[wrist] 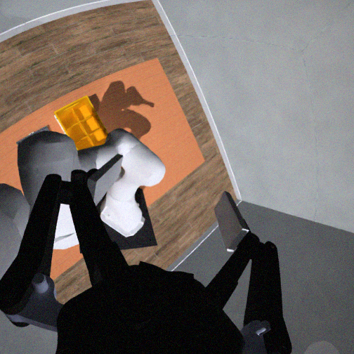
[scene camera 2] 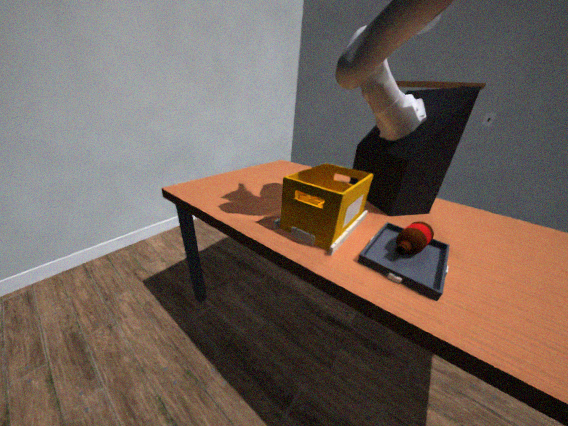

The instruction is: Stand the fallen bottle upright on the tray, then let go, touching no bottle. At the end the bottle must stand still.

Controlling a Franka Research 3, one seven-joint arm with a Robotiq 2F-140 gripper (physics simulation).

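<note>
The fallen bottle [scene camera 2: 416, 238], brown with a red band, lies on its side on the dark grey tray [scene camera 2: 420, 270], its neck toward the table's front edge. Part of the tray [wrist: 34, 134] shows in the wrist view behind the arm; the bottle does not show there. My gripper [wrist: 171, 184] is open, with nothing between its wide-spread fingers. It is high above the table and out of the frame in the scene view, well away from the bottle and touching no bottle.
A yellow crate [scene camera 2: 312, 217] [wrist: 82, 122] with compartments stands left of the tray in the scene view, on a base with pale edging. The black pedestal [scene camera 2: 382, 175] [wrist: 146, 230] under my arm stands behind them. The table's front edge runs close to the tray.
</note>
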